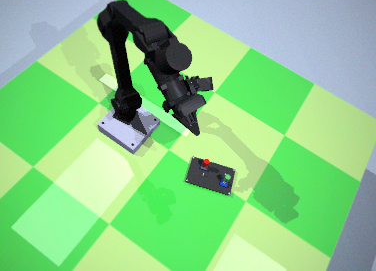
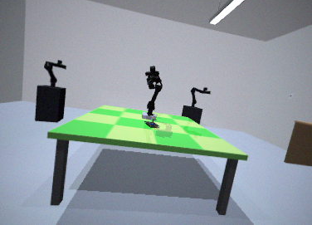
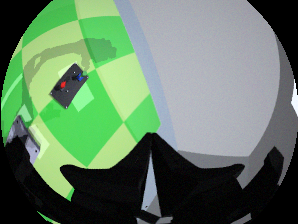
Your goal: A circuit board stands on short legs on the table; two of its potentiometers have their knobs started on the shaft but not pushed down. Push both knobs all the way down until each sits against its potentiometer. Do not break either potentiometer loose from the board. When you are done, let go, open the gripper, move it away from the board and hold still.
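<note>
The red knob is 320 mm below my gripper tip, 100 mm to the left of it and 50 mm ahead of it.
</note>
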